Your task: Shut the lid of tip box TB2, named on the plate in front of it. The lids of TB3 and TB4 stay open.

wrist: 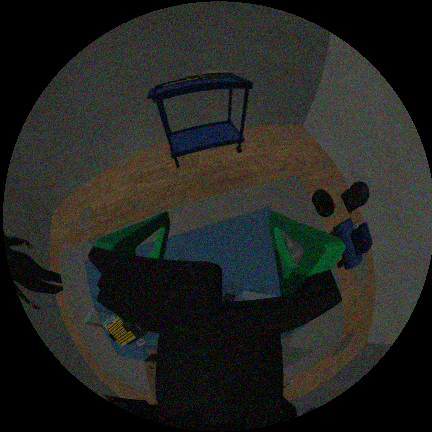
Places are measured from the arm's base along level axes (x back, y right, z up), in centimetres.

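Pixels of known places: gripper, between the fingertips: (218, 216).
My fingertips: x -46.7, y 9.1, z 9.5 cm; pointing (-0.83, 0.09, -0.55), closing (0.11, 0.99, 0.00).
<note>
For each thing: its top centre in the pictures, then the offset to it from my fingertips. "spot": a spot on its surface instead. Level surfaces: height alone.
- blue mat, height of its surface: dz -28.8 cm
- tip box with yellow tips, centre of its top: (116, 333) dx +27.4, dy -34.8, dz -21.4 cm
- small pale plate, a spot on its surface: (141, 342) spot: dx +32.7, dy -30.1, dz -28.6 cm
- grey table top, height of its surface: dz -29.1 cm
My gripper (218, 216) is open, its two green fingers wide apart above the blue mat (220, 245), with no object between them. A tip box with yellow tips (120, 331) shows at the lower left of the wrist view, beyond the gripper's dark body. Its yellow tips are uncovered, and a small pale plate (141, 342) lies beside it; any name on it is too small to read. A pale, clear edge (256, 296) shows just above the gripper's body, right of centre; the rest of it is hidden. I cannot tell which box is TB2, TB3 or TB4.
The mat lies on a grey table top (260, 194). Past it are a wooden floor (125, 182) and a blue trolley (202, 90). Two dark round-topped things (323, 202) (356, 196) and a dark blue object (350, 247) stand at the right. Dark legs (35, 275) show at the left edge.
</note>
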